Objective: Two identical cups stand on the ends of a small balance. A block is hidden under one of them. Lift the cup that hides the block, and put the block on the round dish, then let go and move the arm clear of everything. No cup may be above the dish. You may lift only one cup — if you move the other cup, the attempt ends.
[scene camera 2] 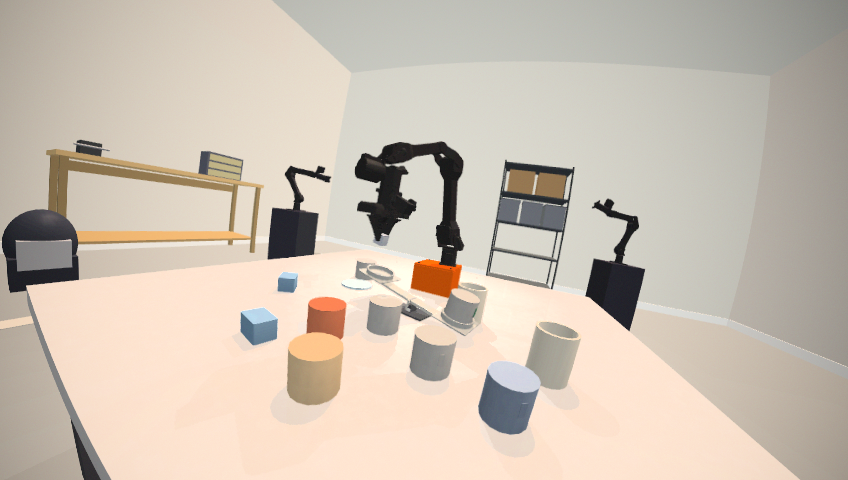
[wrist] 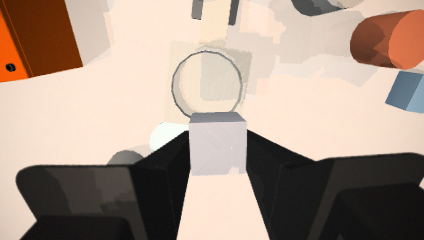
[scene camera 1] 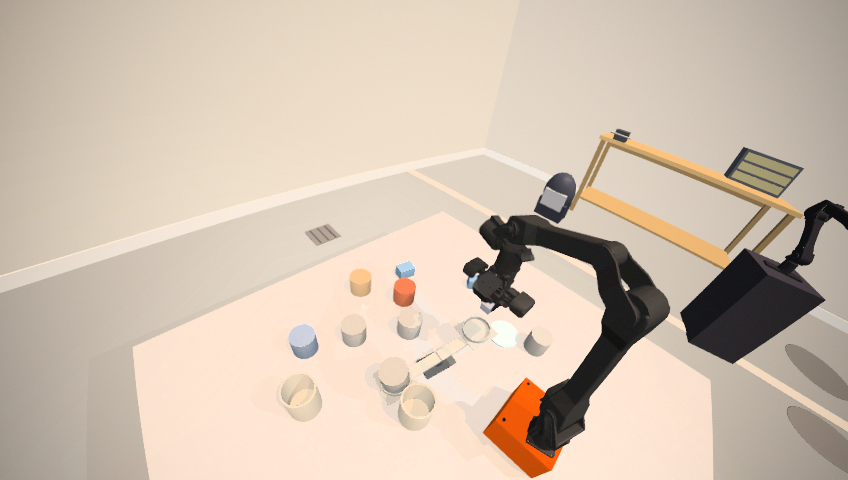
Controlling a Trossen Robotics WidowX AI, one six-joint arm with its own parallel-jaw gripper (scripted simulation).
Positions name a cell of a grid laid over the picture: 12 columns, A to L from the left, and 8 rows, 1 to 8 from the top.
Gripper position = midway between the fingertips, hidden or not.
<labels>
The gripper shows in scene camera 2 (F5), in the wrist view (G5) and in scene camera 1 (G6).
</labels>
